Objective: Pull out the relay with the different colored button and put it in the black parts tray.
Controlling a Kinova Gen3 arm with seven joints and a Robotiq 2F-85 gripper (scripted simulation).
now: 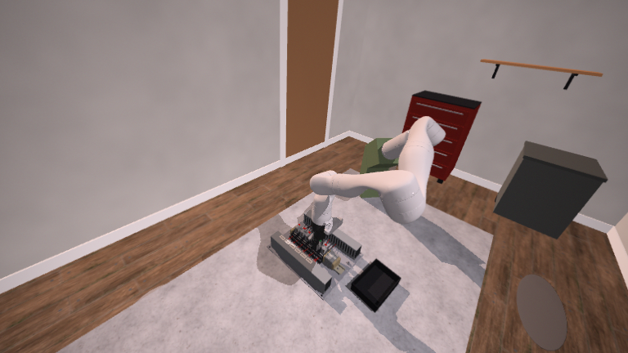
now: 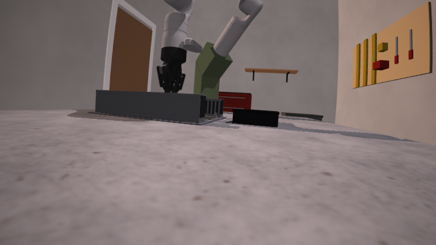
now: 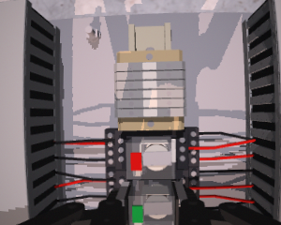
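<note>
My gripper is now 10 mm above the relay. Round my hand: black parts tray 240 mm to the left, 80 mm behind, 40 mm below.
</note>
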